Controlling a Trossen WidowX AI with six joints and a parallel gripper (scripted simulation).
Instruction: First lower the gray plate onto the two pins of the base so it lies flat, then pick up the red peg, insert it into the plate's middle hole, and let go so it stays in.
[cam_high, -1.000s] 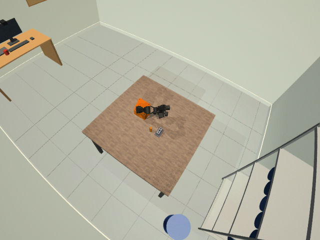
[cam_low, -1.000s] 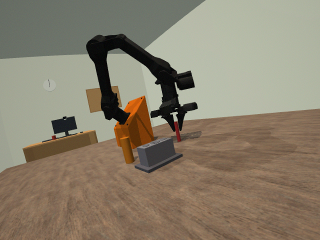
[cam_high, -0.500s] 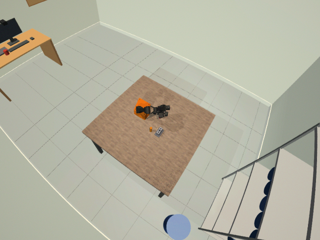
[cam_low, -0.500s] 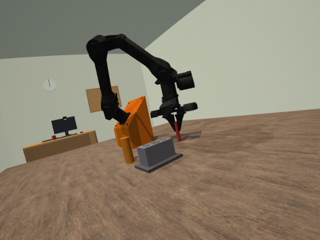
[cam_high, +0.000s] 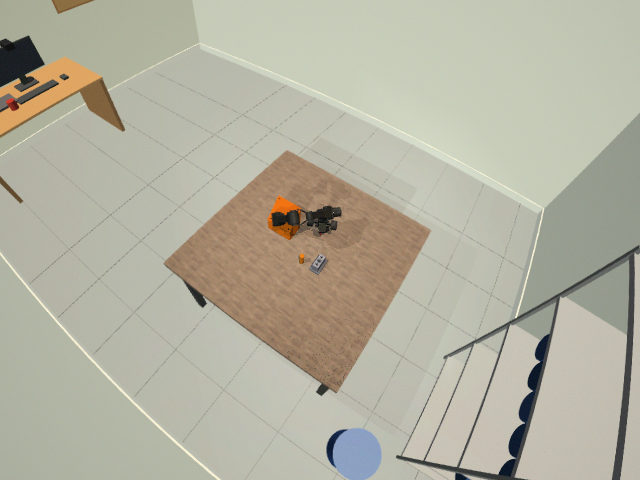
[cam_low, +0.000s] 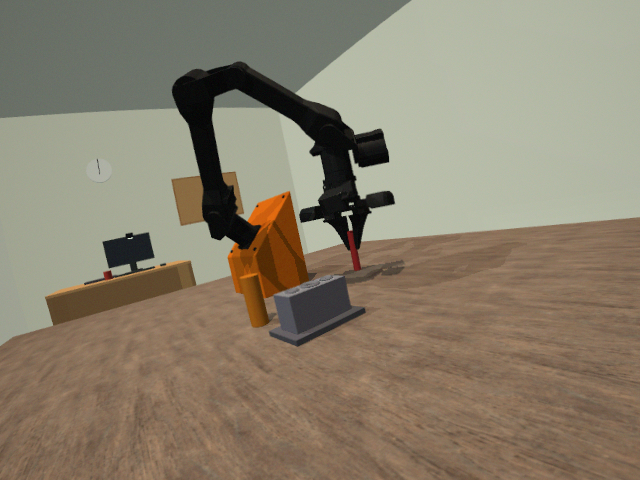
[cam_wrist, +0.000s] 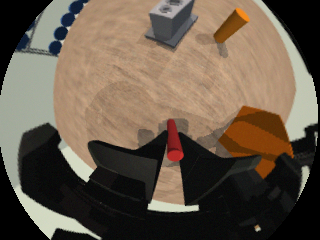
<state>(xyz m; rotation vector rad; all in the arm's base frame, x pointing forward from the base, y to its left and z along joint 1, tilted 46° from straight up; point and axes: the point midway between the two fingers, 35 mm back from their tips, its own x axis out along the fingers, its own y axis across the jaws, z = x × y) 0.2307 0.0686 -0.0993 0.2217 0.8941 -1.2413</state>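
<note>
Right now the gray plate is 180 mm to the right of my gripper tip, 120 mm ahead of it and 20 mm below it. From my gripper tip the other things lie so: flat base: 180 mm to the right, 120 mm ahead, 60 mm below; red peg: right at my gripper tip; orange cylinder: 230 mm to the right, 30 mm below, 20 mm ahead.
</note>
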